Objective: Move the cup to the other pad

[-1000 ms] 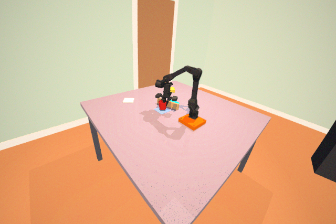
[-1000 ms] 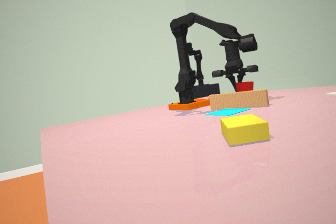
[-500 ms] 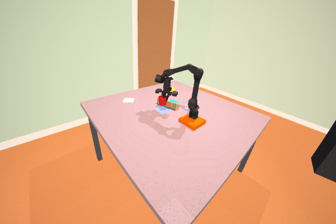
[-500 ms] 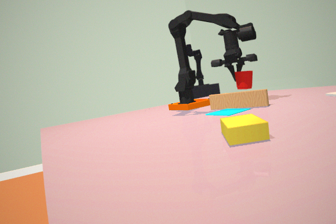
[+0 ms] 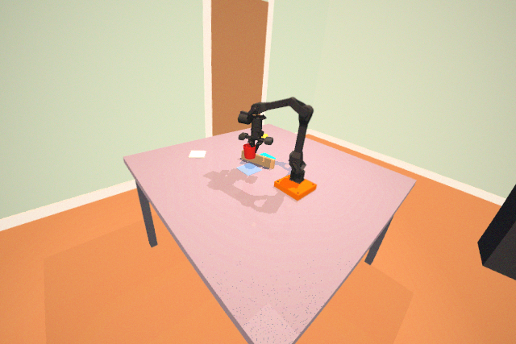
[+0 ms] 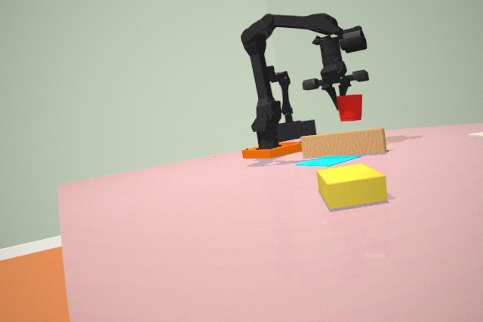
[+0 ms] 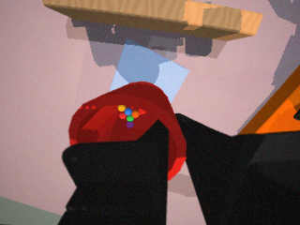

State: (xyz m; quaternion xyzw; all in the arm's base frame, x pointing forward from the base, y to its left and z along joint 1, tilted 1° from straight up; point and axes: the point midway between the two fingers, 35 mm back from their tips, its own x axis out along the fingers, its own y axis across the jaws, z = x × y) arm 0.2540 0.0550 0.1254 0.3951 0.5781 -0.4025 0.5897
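The cyan pad lies 6 cm ahead of my gripper tip, 18 cm to the right of it and 12 cm below it. The rest, counted from my gripper tip: red cup: 3 cm ahead, 1 cm to the left; wooden wall: 4 cm ahead, 9 cm to the right, 10 cm below; light blue pad: 3 cm ahead, 1 cm to the left, 12 cm below.
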